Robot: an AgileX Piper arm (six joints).
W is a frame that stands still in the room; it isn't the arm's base.
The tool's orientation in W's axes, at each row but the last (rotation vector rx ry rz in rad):
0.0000, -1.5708, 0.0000
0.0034, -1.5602, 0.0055
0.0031, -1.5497, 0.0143
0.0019, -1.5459, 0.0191
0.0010, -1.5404, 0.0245
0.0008, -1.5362, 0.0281
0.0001, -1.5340, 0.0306
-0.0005, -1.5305, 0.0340
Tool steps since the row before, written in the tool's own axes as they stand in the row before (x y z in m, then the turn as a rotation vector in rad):
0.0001, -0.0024, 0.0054, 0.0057, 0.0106, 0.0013
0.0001, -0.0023, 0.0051, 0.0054, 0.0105, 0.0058
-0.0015, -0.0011, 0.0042, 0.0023, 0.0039, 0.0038
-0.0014, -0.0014, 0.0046, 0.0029, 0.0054, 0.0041
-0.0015, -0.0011, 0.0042, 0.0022, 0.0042, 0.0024
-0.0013, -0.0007, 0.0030, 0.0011, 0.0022, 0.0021
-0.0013, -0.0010, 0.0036, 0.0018, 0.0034, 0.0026
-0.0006, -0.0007, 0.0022, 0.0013, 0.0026, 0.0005
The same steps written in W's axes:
-0.0054, -0.0024, 0.0001, -0.0013, 0.0106, 0.0057
-0.0051, -0.0023, 0.0002, -0.0058, 0.0105, 0.0054
-0.0042, -0.0012, -0.0014, -0.0038, 0.0039, 0.0024
-0.0046, -0.0015, -0.0013, -0.0041, 0.0054, 0.0029
-0.0042, -0.0012, -0.0014, -0.0024, 0.0042, 0.0022
-0.0030, -0.0008, -0.0012, -0.0021, 0.0022, 0.0011
-0.0036, -0.0011, -0.0011, -0.0026, 0.0034, 0.0018
-0.0022, -0.0008, -0.0005, -0.0005, 0.0026, 0.0013

